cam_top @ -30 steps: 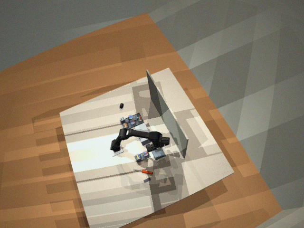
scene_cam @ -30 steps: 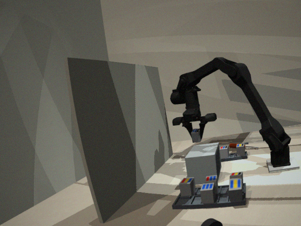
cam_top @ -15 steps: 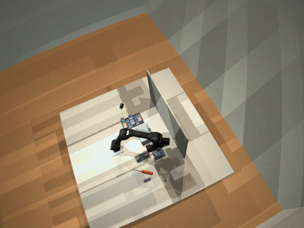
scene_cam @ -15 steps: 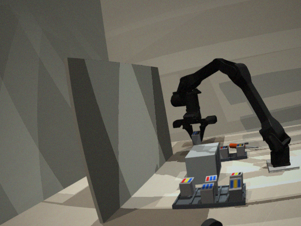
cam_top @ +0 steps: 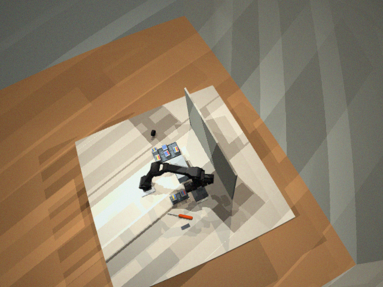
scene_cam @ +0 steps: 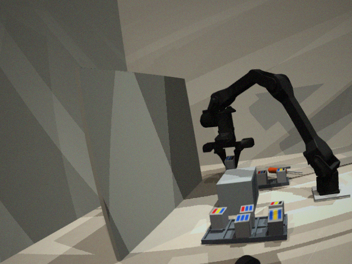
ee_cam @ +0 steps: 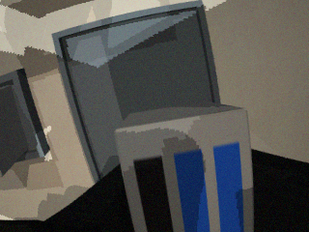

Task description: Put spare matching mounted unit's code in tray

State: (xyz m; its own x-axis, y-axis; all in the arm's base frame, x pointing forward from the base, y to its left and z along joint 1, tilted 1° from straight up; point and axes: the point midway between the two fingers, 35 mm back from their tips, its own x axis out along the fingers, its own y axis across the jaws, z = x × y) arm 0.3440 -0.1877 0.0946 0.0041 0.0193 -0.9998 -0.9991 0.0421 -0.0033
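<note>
Now: the blue-grey tray 70 mm below my gripper tip and 10 mm behind it. The rest, counted from my gripper tip: grey mounted unit: 200 mm to the left, 60 mm behind, 30 mm below; then tall grey panel: 200 mm to the left, 170 mm ahead, 150 mm above; then rack: 150 mm behind, 70 mm below, 20 mm to the left.
</note>
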